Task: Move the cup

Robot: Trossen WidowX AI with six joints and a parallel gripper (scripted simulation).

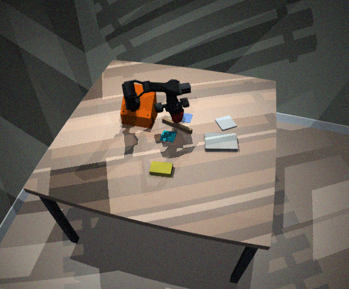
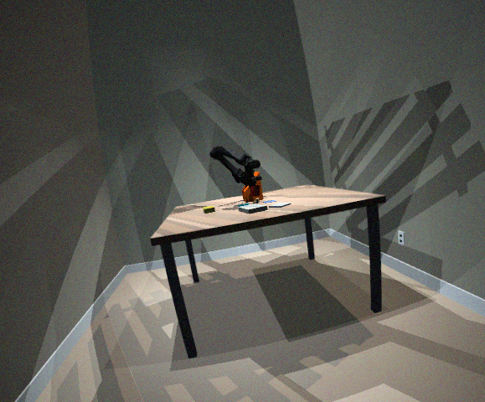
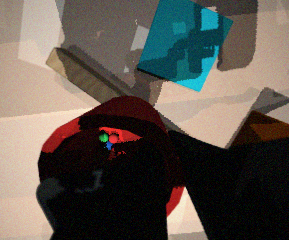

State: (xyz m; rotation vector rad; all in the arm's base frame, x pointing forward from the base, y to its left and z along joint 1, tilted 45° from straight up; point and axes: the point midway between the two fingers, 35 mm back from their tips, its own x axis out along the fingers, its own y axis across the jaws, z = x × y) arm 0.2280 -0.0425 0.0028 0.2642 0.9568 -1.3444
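My gripper tip is 100 mm above the teal pad, 70 mm to the left of it and 10 mm past it. Also, from my gripper tip: red cup: 30 mm ahead, 10 mm to the left; then light blue pad: 100 mm to the left, 100 mm below, 60 mm ahead; then wooden bar: 90 mm below, 20 mm ahead, 10 mm to the left.
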